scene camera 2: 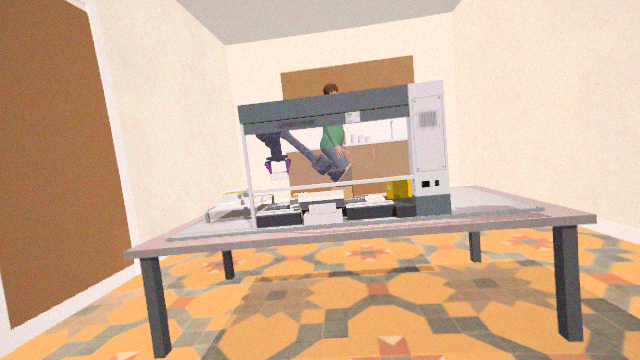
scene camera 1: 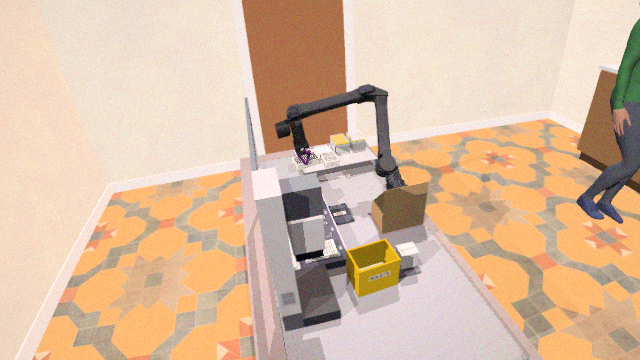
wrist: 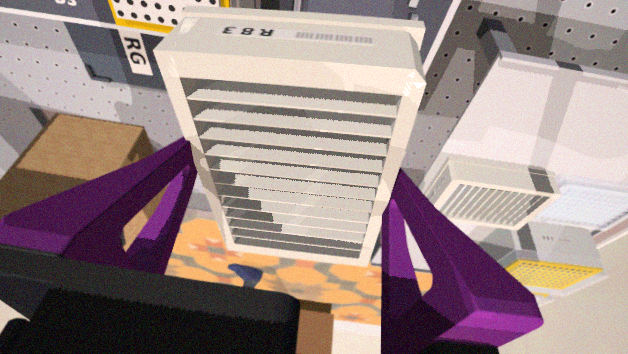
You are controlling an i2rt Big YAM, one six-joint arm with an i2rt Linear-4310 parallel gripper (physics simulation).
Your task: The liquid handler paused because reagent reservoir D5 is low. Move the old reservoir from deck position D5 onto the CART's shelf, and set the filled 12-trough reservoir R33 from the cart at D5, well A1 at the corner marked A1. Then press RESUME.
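Places are measured from the arm's base along level axes (x ahead, y left, z up), in millimetres.
Where they show: gripper, fingertip midpoint: (scene camera 2: pixel 279 175) (scene camera 1: pixel 304 160) (wrist: pixel 296 159); arm's base at its link origin: (scene camera 1: pixel 397 192).
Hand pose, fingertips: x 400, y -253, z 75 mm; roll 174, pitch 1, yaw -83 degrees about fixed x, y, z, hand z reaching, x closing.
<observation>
Things, the pixels of their top centre, and the offset from my fingertips. "spot": a spot on its surface instead.
- cream trough reservoir marked R83 at its top centre: (wrist: pixel 291 204) (scene camera 1: pixel 305 156) (scene camera 2: pixel 279 171) 18 mm up, 8 mm back, 2 mm right
- cart at its top centre: (wrist: pixel 510 218) (scene camera 1: pixel 334 153) (scene camera 2: pixel 243 201) 152 mm down, 189 mm back, 328 mm right
- cream trough reservoir at its top centre: (wrist: pixel 488 207) (scene camera 1: pixel 329 156) (scene camera 2: pixel 251 197) 127 mm down, 148 mm back, 252 mm right
- yellow-topped box at its top centre: (wrist: pixel 544 282) (scene camera 1: pixel 339 138) (scene camera 2: pixel 234 190) 88 mm down, 230 mm back, 404 mm right
- pale plate at its top centre: (wrist: pixel 587 209) (scene camera 1: pixel 323 149) (scene camera 2: pixel 229 202) 144 mm down, 124 mm back, 385 mm right
- yellow-edged rack at a spot on its surface: (wrist: pixel 150 12) spot: 103 mm down, 18 mm back, 108 mm left
- yellow WASTE bin at its top centre: (scene camera 1: pixel 373 254) (scene camera 2: pixel 399 177) 83 mm down, 204 mm back, 607 mm left
My gripper (scene camera 1: pixel 306 160) (scene camera 2: pixel 279 172) (wrist: pixel 296 159) is shut on a cream trough reservoir marked R83 (scene camera 2: pixel 279 177) (wrist: pixel 300 65), holding it by its long sides, raised and roughly level. The held reservoir's label is upside down in the wrist view. The cart (scene camera 2: pixel 214 216) (wrist: pixel 505 115) has a white shelf at the right of the wrist view. On it stands another cream trough reservoir (scene camera 1: pixel 330 159) (wrist: pixel 492 200), whose label I cannot read. The liquid handler (scene camera 1: pixel 272 235) (scene camera 2: pixel 325 107) stands along the table. Position D5 and the RESUME button cannot be made out.
A yellow-topped box (scene camera 1: pixel 339 141) (wrist: pixel 555 274) and a pale plate (wrist: pixel 585 202) are beside the cart's reservoir. A yellow-edged rack (wrist: pixel 150 12) is on the dark deck. A cardboard box (scene camera 1: pixel 402 210) (wrist: pixel 87 145), a yellow WASTE bin (scene camera 1: pixel 377 282) and a person (scene camera 1: pixel 631 85) (scene camera 2: pixel 332 135) also show.
</observation>
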